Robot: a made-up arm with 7 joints.
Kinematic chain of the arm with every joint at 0, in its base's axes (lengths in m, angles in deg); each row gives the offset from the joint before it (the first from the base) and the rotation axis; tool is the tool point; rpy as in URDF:
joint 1: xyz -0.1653 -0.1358 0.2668 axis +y
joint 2: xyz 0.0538 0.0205 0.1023 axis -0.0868 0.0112 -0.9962
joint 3: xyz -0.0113 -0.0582 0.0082 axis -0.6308 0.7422 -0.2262
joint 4: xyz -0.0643 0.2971 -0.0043 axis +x
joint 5: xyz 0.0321 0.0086 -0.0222 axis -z
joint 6: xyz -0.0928 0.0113 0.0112 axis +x
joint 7: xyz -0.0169 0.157 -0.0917 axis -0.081 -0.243 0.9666
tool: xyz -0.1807 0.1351 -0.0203 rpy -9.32 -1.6 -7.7
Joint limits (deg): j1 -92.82..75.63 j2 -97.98..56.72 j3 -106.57..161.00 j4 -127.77..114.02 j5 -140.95..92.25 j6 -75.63..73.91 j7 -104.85..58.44
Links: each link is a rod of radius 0.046 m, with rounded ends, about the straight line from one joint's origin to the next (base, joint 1, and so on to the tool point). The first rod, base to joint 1, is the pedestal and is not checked.
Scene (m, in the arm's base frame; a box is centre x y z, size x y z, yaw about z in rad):
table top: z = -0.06
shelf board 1: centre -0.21 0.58 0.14 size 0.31 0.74 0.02 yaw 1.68
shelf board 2: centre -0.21 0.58 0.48 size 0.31 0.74 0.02 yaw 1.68
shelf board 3: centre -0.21 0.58 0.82 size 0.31 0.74 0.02 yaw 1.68
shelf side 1: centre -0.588 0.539 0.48 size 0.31 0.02 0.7 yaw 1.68
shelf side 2: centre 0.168 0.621 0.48 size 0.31 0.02 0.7 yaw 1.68
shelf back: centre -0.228 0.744 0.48 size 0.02 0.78 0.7 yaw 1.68
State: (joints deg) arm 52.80 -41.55 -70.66 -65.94 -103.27 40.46 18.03
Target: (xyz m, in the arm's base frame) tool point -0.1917 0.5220 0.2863
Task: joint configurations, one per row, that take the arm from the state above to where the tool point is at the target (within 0.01 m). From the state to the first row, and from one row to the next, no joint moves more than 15 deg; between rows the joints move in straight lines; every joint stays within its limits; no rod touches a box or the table.
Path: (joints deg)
1: 44.47 -35.46 -57.24 -66.51 -107.98 44.64 20.95
2: 36.13 -29.36 -43.81 -67.08 -112.69 48.82 23.87
3: 27.80 -23.27 -30.39 -67.65 -117.40 53.00 26.78
4: 19.46 -17.17 -16.96 -68.22 -122.11 57.18 29.70
5: 11.13 -11.08 -3.54 -68.79 -126.82 61.37 32.62
6: 2.79 -4.99 9.88 -69.37 -131.53 65.55 35.54
7: -5.54 1.11 23.31 -69.94 -136.24 69.73 38.46
8: -13.87 7.20 36.73 -70.51 -140.95 73.91 41.38
9: -1.88 3.18 34.50 -81.96 -139.39 73.91 31.07
10: 10.12 -0.85 32.26 -93.41 -137.83 73.91 20.76
11: 22.12 -4.87 30.03 -104.87 -136.27 73.91 10.46
12: 34.11 -8.90 27.80 -116.32 -134.71 73.91 0.15
13: 46.11 -12.92 25.57 -127.77 -133.15 73.91 -10.16

